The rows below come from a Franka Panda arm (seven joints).
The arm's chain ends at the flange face. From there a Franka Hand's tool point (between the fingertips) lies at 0.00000 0.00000 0.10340 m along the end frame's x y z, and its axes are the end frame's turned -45 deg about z.
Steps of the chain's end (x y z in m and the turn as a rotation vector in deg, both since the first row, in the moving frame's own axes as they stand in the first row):
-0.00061 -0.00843 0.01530 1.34 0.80 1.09
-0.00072 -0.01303 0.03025 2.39 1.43 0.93
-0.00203 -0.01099 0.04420 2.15 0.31 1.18
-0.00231 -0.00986 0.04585 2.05 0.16 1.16
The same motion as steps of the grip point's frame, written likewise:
0.00827 -0.00706 0.01526 0.38 1.51 1.09
0.01359 -0.01091 0.03013 0.68 2.70 0.93
0.00950 -0.01152 0.04413 1.30 1.74 1.18
0.00818 -0.01099 0.04578 1.34 1.56 1.16

